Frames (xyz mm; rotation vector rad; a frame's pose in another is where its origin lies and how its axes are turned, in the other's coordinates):
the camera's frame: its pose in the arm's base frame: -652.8 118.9 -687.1 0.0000 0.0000 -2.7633
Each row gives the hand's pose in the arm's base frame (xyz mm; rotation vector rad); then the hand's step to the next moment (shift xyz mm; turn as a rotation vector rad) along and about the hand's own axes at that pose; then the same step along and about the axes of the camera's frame.
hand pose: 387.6 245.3 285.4 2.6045 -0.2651 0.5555
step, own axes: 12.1 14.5 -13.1 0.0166 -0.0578 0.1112
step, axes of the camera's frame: 0.5 7.9 21.6 -0.0622 0.0288 -0.1062
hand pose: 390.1 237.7 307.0 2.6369 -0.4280 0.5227
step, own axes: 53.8 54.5 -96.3 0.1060 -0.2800 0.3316
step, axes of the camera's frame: 6.3 13.7 122.1 -0.2988 0.0436 -0.3292
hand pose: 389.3 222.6 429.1 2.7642 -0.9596 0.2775
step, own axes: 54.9 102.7 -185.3 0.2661 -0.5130 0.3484
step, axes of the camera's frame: 63.4 44.7 204.7 -0.5808 0.0689 -0.3366
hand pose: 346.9 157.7 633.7 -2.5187 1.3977 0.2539
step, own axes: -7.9 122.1 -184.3 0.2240 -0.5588 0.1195
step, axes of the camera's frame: 136.0 65.2 161.8 -0.5990 0.0882 -0.1008
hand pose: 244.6 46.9 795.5 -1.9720 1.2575 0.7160
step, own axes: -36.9 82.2 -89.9 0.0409 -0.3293 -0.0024
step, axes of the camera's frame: 103.7 39.4 62.3 -0.3239 0.0483 0.0535
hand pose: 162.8 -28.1 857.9 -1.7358 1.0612 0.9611
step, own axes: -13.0 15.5 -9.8 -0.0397 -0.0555 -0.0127
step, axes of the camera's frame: 19.5 2.8 10.8 -0.0420 0.0024 0.0552
